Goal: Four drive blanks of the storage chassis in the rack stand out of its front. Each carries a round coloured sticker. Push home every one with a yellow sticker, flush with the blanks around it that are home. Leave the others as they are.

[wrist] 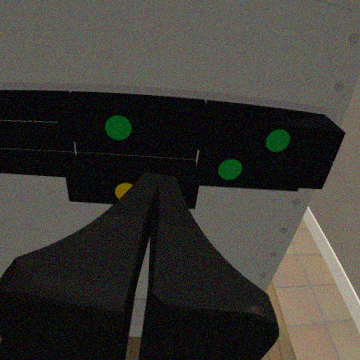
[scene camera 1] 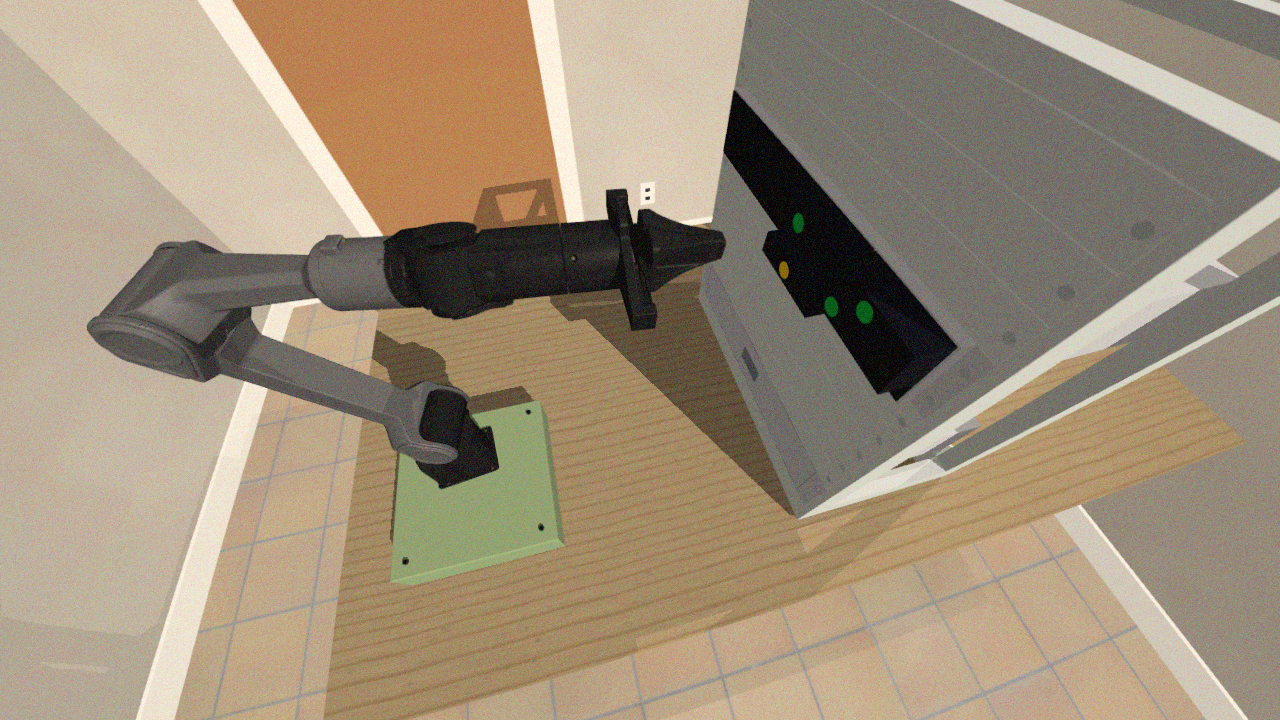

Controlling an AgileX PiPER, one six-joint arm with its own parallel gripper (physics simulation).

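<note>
The black blank with the yellow sticker point(scene camera 1: 783, 269) point(wrist: 122, 191) stands out at the lower edge of the dark chassis opening. Three green stickers mark other blanks: one above it point(scene camera 1: 798, 222) point(wrist: 118, 127), one lower right in the wrist view point(scene camera 1: 831, 306) point(wrist: 230, 169), and one at the far right there point(scene camera 1: 864, 311) point(wrist: 278, 140). How far each stands out is hard to tell in the dark. My gripper point(scene camera 1: 721, 243) point(wrist: 155, 194) is shut and empty. Its tips are in front of the yellow-stickered blank, apart from it in the scene view, and cover part of the sticker in the wrist view.
Grey rack panels point(scene camera 1: 895, 116) point(wrist: 200, 45) lie above and below the dark row. A pale rack post point(scene camera 1: 1011, 380) stands at the right. The arm's base sits on a green plate point(scene camera 1: 483, 528) on the wooden surface point(scene camera 1: 644, 465). A wall with an outlet point(scene camera 1: 647, 192) is behind.
</note>
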